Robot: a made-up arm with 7 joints.
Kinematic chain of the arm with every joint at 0, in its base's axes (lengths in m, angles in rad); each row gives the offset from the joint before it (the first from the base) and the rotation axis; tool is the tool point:
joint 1: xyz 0 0 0.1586 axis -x
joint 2: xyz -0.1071 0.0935 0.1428 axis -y
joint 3: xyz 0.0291 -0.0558 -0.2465 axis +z
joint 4: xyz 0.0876 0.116 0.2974 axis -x
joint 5: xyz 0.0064 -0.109 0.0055 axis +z
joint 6: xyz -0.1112 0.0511 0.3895 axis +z
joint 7: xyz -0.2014 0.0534 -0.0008 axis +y
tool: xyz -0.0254 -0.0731 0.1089
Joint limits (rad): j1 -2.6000..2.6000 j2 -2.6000..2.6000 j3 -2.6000..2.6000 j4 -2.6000..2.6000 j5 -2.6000..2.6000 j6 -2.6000..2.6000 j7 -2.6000..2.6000
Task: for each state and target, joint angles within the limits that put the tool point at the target. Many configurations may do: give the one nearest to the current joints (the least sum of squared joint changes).
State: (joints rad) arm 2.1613 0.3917 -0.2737 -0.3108 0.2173 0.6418 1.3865
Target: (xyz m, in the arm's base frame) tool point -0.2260 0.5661 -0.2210
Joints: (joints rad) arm 2.0683 0.1389 -0.2917 0.1824 0.2964 0.6756 1.0835
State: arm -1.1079 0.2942 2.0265 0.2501 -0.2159 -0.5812 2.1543
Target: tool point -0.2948 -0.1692 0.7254
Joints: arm -0.2717 -0.0380 1.6634 0.1338 -0.5138 -0.7108 1.7217
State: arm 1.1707 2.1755 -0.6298 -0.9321 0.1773 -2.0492 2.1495
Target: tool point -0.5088 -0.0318 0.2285
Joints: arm 1.0610 1.9525 -0.5190 -0.6346 -0.2175 -2.1568 1.4786
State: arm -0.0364 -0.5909 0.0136 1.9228 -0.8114 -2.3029 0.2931
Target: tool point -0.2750 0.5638 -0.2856
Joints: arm 0.9297 -0.5280 0.7508 1.8387 -1.1404 -2.3282 0.1081
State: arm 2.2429 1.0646 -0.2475 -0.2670 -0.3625 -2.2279 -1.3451
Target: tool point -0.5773 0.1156 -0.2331
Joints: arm 2.3584 1.4446 -0.1167 -0.4214 -0.0097 -2.0310 -1.4528
